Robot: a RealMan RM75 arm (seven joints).
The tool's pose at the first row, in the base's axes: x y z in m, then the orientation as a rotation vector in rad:
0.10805 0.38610 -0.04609 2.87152 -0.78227 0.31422
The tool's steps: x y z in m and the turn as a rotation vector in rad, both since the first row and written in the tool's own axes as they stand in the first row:
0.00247 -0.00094 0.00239 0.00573 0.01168 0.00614
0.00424 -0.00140 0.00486 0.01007 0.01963 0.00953
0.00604 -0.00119 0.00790 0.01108 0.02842 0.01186
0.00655 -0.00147 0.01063 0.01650 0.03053 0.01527
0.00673 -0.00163 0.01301 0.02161 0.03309 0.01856
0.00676 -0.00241 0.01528 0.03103 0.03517 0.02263
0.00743 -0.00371 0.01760 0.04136 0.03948 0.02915
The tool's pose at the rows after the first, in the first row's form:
0.11100 0.38524 -0.04789 2.87049 -0.78959 0.33421
0.11313 0.38429 -0.04990 2.87035 -0.79343 0.34796
0.11503 0.38264 -0.05239 2.86707 -0.79534 0.36112
0.11604 0.38210 -0.05493 2.87016 -0.80031 0.36719
0.11666 0.38168 -0.05720 2.87280 -0.80501 0.37374
0.11745 0.38188 -0.05946 2.87933 -0.81124 0.38188
0.11906 0.38221 -0.06166 2.88495 -0.82075 0.39397

